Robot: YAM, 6 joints.
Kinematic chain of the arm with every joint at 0, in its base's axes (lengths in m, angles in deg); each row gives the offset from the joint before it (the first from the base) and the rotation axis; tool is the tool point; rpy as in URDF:
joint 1: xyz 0 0 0.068 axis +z
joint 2: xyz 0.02 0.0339 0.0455 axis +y
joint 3: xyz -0.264 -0.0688 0 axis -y
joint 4: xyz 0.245 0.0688 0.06 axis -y
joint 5: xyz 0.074 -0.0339 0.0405 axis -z
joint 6: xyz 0.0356 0 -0.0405 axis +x
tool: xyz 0 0 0 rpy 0 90 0
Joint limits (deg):
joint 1: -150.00..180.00
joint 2: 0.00..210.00
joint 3: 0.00..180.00
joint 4: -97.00..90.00
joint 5: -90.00..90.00
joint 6: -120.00..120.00
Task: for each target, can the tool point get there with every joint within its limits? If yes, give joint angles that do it. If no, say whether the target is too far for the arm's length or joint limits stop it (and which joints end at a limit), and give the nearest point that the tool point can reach.
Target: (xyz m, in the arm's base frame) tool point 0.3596 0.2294 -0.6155
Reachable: no: too far | nearest point 0.2967 0.1893 -0.3653 | short by 0.261 m
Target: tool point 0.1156 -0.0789 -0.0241
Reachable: yes | joints -41.22 139.13 36.98 -44.29 -28.20 -81.02
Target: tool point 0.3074 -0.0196 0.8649
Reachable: no: too far | nearest point 0.2435 -0.0155 0.6979 | short by 0.179 m
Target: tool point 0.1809 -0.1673 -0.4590
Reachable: no: joint limits stop it (at a limit: joint 2) | nearest point 0.1812 -0.1676 -0.3803 | short by 0.079 m
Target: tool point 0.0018 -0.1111 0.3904
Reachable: yes | joints -84.22 50.76 76.51 -80.11 15.34 -47.71
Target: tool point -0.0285 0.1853 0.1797
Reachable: yes | joints 93.04 85.87 48.04 -77.54 -31.50 -11.06
